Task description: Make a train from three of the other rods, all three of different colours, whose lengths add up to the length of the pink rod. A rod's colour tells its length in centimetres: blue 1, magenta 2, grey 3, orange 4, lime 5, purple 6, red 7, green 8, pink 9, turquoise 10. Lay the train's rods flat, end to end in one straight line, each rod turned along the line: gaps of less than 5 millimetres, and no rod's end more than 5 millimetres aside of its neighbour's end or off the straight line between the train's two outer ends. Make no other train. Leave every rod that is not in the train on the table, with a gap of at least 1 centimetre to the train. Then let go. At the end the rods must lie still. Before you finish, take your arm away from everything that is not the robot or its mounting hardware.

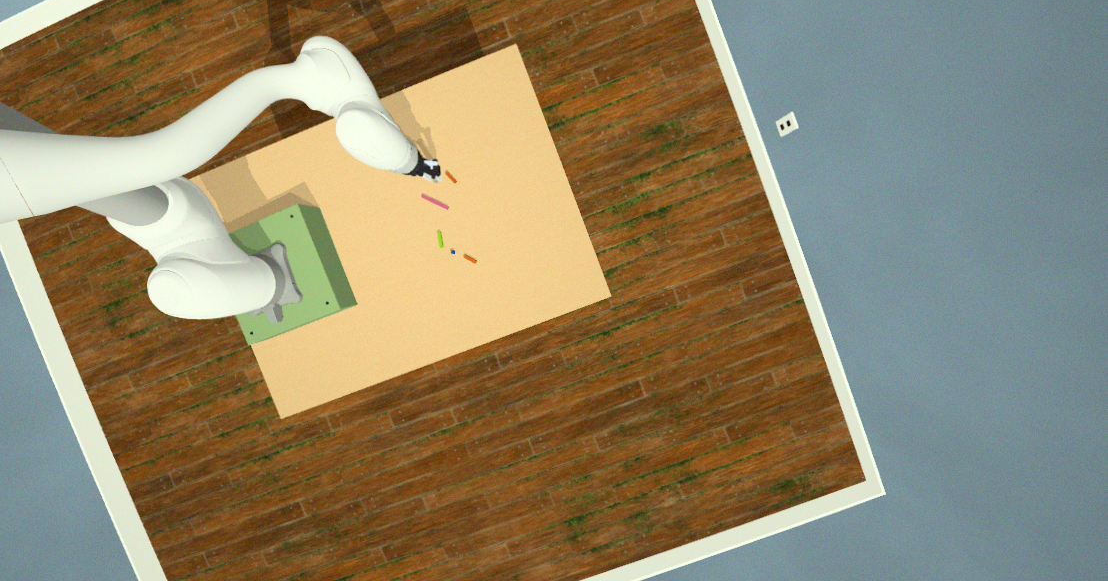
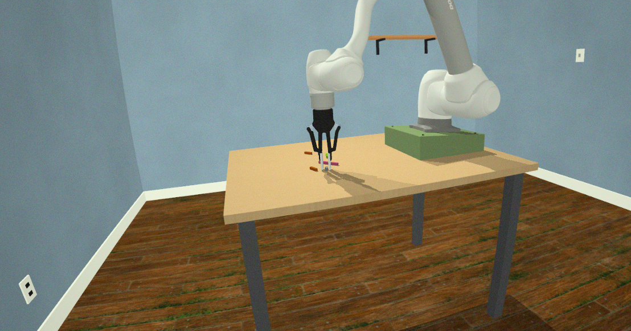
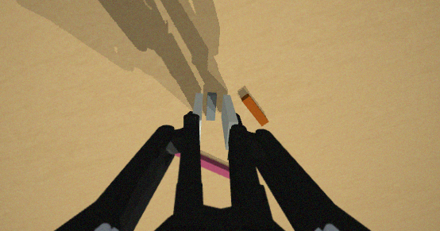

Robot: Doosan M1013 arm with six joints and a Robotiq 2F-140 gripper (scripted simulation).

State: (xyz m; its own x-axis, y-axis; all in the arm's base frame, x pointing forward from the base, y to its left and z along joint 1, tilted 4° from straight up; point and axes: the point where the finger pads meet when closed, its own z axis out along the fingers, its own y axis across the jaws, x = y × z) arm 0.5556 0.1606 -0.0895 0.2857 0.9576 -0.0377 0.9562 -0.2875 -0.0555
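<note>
The grey rod is 3 cm below my hand. The rest, counted from my hand: blue rod 24 cm to the right, 3 cm below, 2 cm behind; lime rod 19 cm to the right, 4 cm behind, 3 cm below; pink rod 7 cm to the right, 3 cm below, 3 cm behind.
</note>
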